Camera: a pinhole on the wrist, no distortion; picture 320 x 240 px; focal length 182.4 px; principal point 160.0 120.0 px. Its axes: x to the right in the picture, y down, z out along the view. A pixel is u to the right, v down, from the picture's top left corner.
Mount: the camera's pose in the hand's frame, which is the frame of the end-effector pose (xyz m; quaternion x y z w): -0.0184 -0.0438 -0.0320 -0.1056 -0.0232 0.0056 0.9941
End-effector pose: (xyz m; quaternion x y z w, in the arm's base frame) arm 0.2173 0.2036 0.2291 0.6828 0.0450 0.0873 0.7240
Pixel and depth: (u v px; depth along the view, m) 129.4 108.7 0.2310
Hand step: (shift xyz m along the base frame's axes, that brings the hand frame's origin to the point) -0.0301 -0.2044 -0.0012
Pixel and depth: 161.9 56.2 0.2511
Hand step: 0.0211 -0.2365 -0.0634
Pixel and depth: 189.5 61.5 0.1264
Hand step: 0.0186 -0.1026 -0.0502
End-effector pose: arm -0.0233 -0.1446 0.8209 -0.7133 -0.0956 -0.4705 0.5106
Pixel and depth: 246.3 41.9 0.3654
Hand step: 0.2116 0.3057 0.1679
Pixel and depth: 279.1 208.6 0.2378
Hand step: 0.2471 0.0509 0.0118
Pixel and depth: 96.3 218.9 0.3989
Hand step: 0.2332 0.1968 -0.3067
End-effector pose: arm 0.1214 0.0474 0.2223 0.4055 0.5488 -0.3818 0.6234
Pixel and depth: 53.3 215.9 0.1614
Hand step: 0.0918 -0.0649 0.1334
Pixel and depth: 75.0 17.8 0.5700
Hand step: -0.0373 -0.6180 0.3259
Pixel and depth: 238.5 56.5 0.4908
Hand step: 0.1064 -0.5006 -0.1445
